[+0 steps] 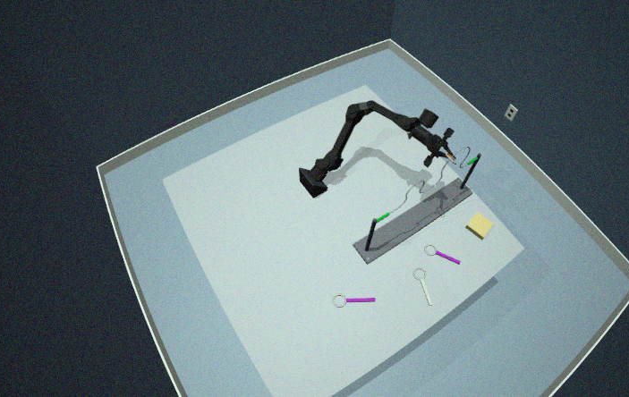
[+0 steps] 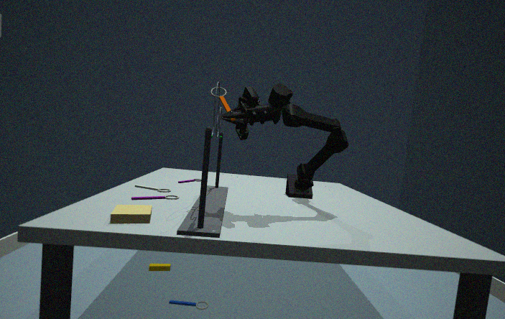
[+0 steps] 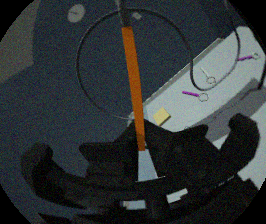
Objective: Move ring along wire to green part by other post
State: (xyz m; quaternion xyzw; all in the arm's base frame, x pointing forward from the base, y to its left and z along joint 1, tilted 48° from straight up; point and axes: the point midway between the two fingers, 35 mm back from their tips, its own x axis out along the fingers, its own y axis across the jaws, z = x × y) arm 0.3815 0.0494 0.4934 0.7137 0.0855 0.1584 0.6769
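My gripper tip is now 60 mm to the left of the orange-handled ring and 60 mm below it. From my gripper tip the other things lie so: yellow block 810 mm below, 610 mm to the right, 260 mm ahead; then blue-handled ring 820 mm below, 290 mm to the right, 60 mm ahead; then white-handled ring 340 mm to the right, 320 mm below, 260 mm ahead.
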